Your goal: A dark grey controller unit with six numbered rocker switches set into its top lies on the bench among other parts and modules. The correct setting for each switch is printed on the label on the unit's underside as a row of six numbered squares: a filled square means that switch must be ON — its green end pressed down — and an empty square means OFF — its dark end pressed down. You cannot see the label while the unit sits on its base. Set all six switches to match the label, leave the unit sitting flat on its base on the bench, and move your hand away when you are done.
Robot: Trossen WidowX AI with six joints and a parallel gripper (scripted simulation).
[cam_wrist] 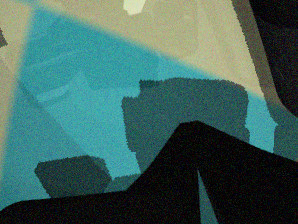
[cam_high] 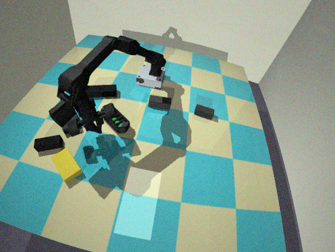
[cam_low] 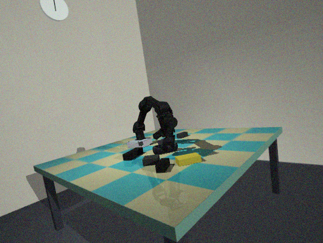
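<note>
Now: gripper tip 240 mm past the long dark block, 100 mm to the left of it and 10 mm above it. Also, from my gripper tip: yellow block 160 mm ahead, 90 mm to the right, 20 mm below.
</note>
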